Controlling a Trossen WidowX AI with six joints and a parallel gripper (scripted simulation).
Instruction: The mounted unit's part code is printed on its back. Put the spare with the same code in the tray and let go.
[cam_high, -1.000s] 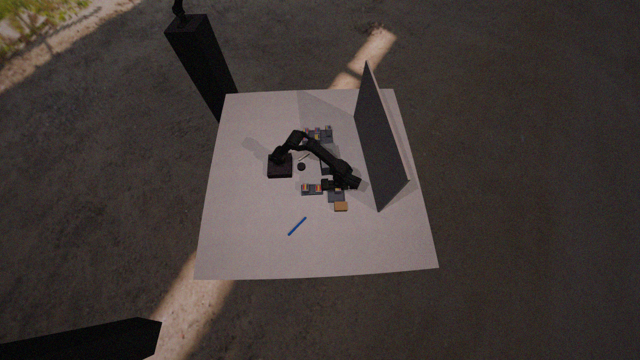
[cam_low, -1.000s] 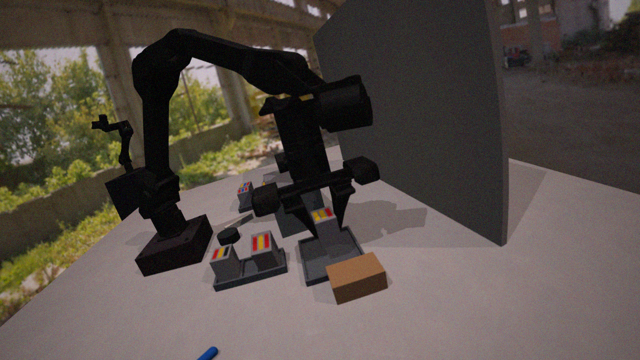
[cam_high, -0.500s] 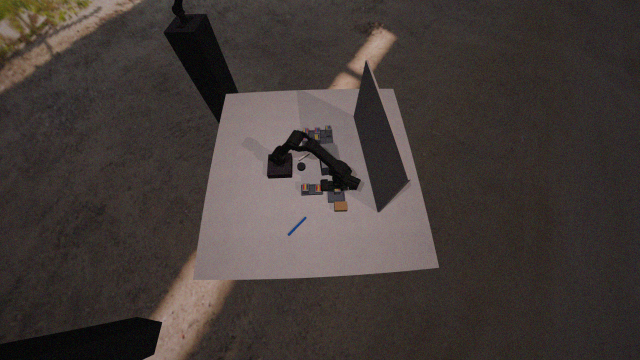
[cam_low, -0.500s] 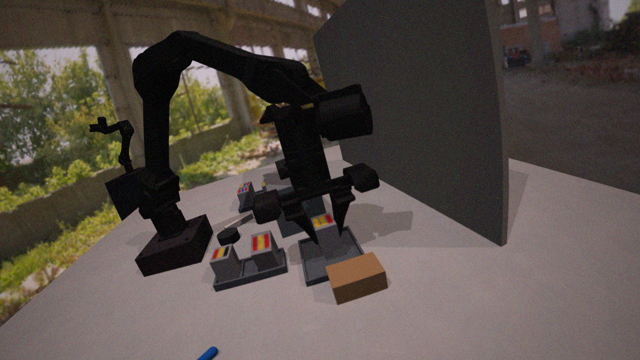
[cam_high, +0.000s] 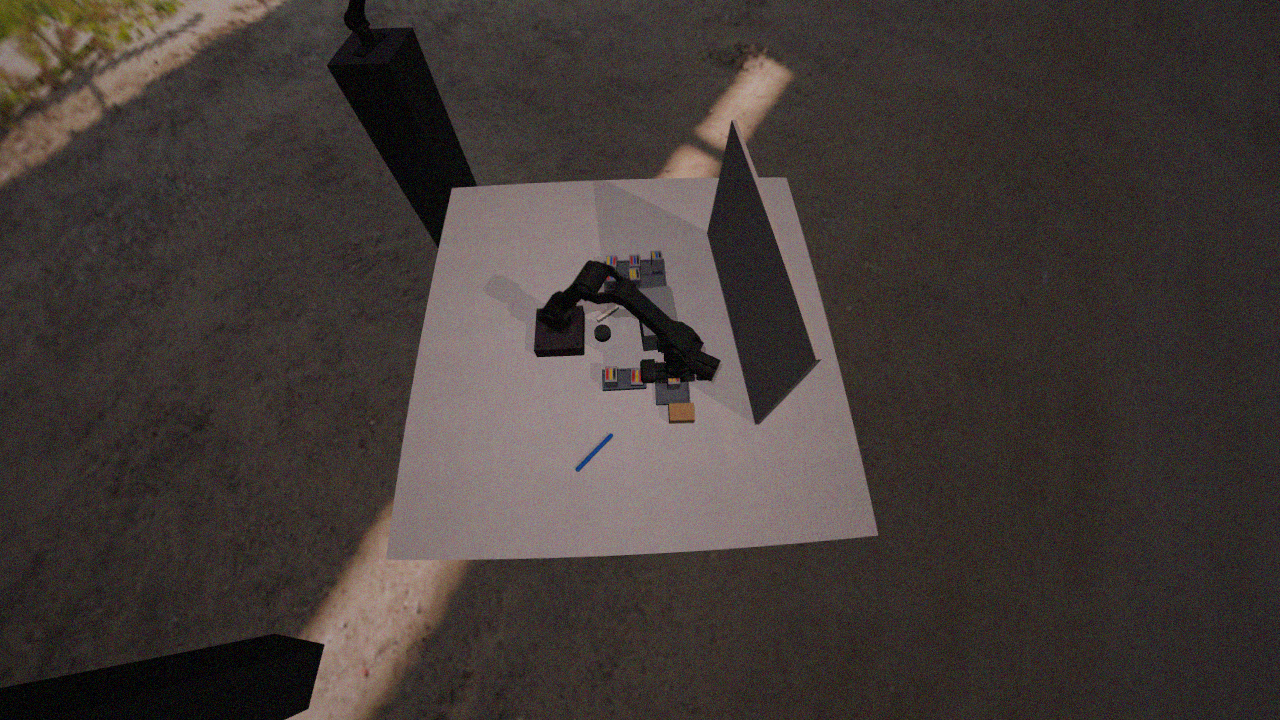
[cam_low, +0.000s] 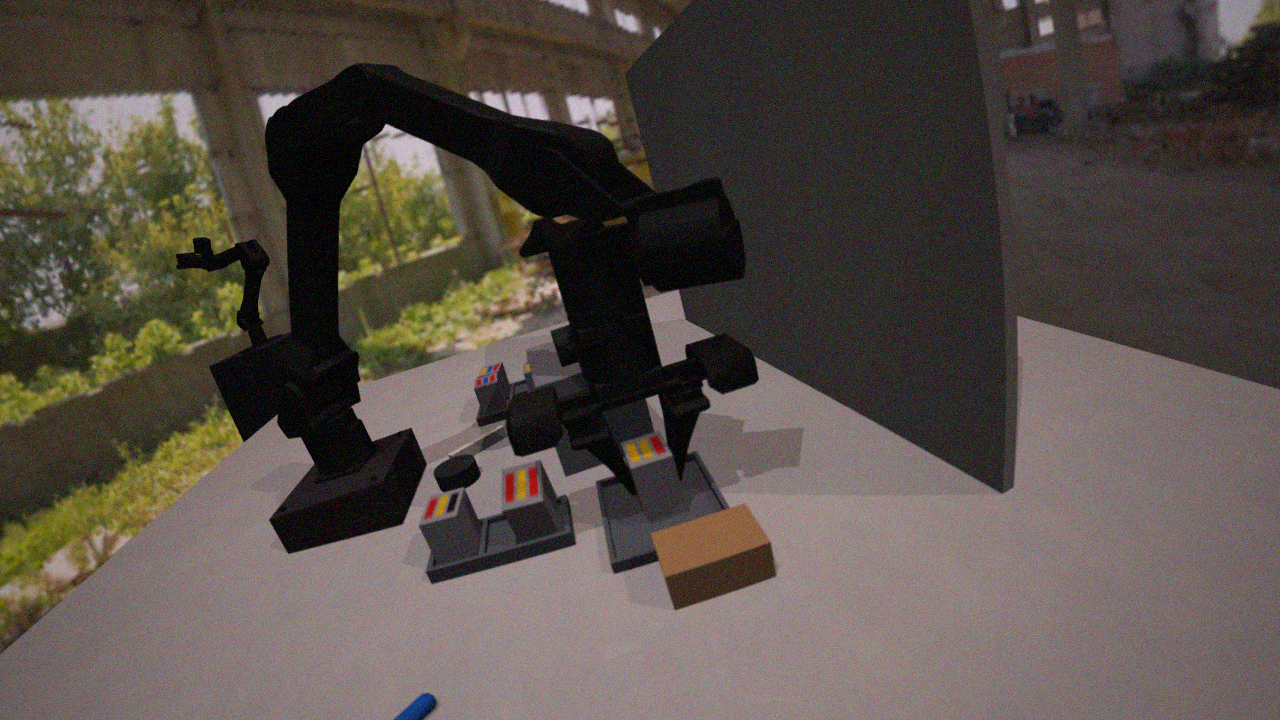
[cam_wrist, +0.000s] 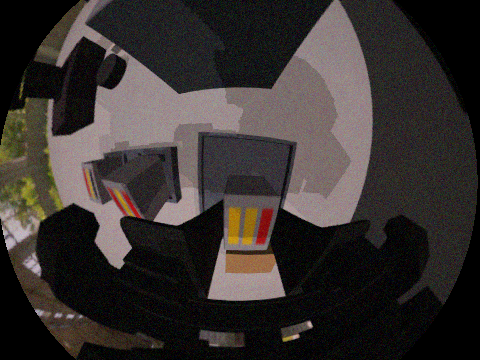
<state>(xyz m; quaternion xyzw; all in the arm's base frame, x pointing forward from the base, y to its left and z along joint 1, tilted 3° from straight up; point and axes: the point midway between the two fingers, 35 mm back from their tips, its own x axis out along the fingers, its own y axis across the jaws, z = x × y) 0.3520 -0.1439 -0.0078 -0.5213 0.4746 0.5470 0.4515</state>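
Now: the grey spare block 2 cm above my gripper tip. The rest, counted from my gripper tip: brown box: 3 cm ahead, 9 cm to the right, 1 cm below; tray: 2 cm below; rack: 14 cm behind, 2 cm below.
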